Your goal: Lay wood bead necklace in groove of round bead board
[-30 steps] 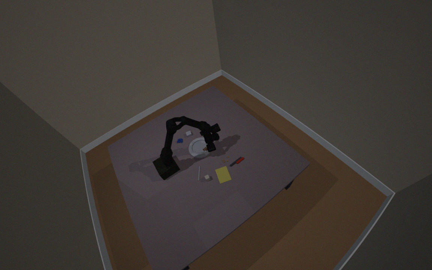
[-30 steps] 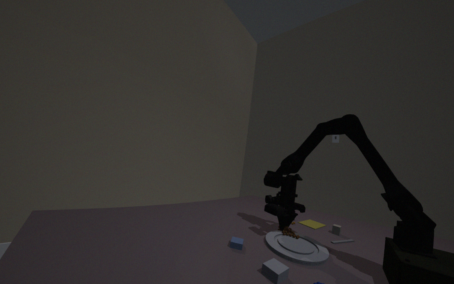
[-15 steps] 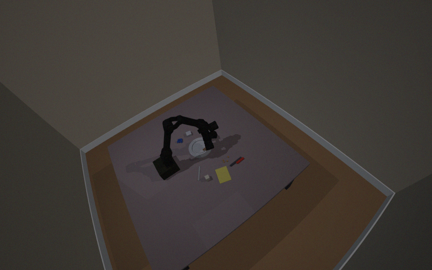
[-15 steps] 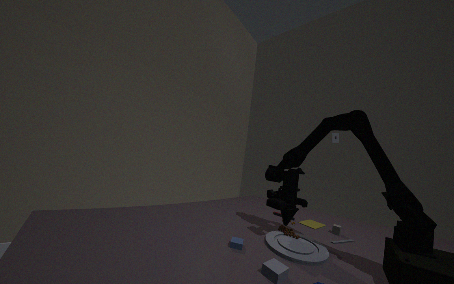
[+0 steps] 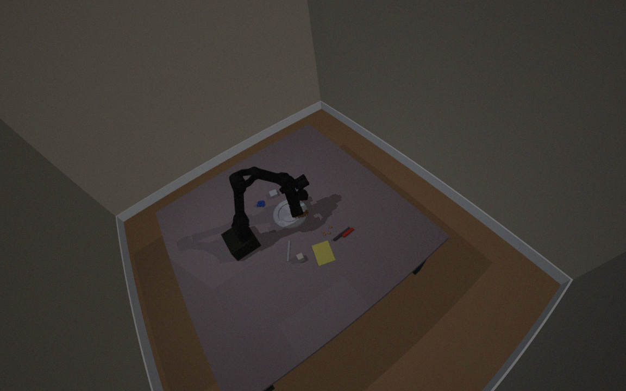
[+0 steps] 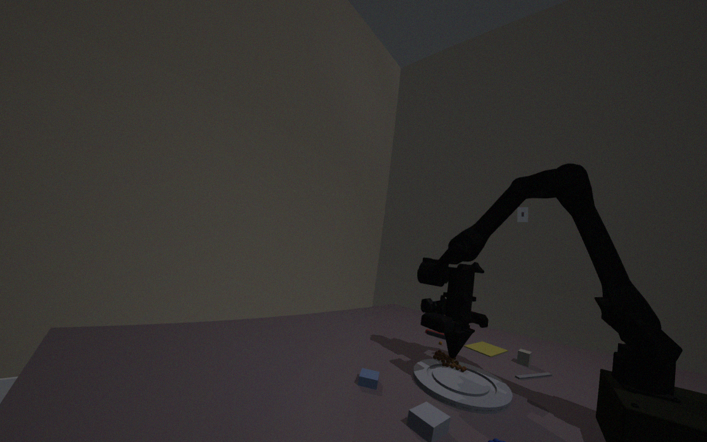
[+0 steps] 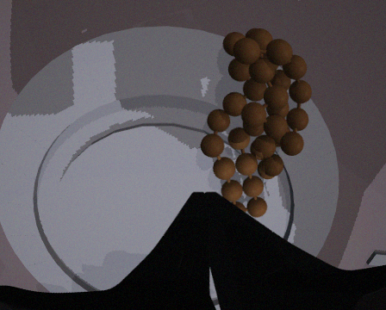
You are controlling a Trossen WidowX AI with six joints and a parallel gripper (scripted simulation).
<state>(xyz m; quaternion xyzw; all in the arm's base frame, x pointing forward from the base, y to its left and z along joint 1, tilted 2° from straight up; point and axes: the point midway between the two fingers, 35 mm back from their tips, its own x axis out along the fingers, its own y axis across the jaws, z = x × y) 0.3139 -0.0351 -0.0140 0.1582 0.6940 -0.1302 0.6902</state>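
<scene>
The round bead board lies 30 mm behind my gripper tip, 30 mm to the left of it and 30 mm below it. The rest, counted from my gripper tip: grey block 20 mm behind, 220 mm to the left, 30 mm below; then blue block 120 mm ahead, 170 mm to the left, 30 mm below; then thin stick 180 mm behind, 150 mm to the right, 40 mm below.
</scene>
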